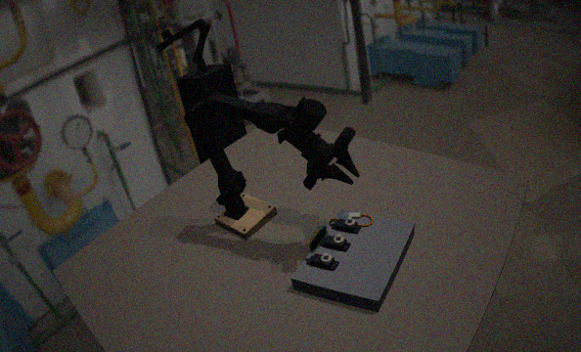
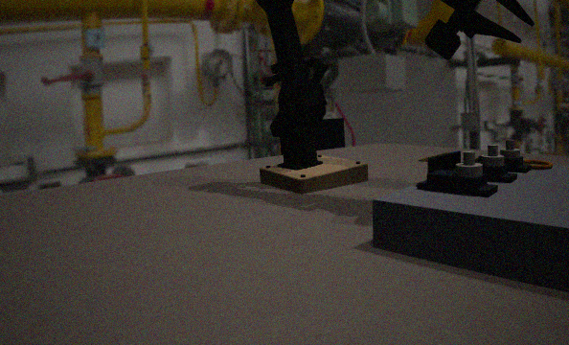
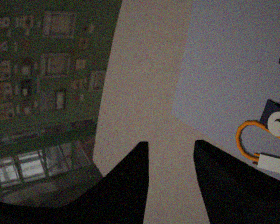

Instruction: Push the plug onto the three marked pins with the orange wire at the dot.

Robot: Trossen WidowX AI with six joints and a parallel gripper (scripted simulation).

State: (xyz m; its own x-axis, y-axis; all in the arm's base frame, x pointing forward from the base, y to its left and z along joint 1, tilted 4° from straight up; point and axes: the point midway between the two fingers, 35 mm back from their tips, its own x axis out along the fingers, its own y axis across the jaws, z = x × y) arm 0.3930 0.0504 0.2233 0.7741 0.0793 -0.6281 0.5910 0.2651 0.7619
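Now: gripper tip 9 cm past the blue band, 4 cm to the left of it and 15 cm above it. Round my gripper tip: holder block (7 cm ahead, 6 cm to the right, 20 cm below).
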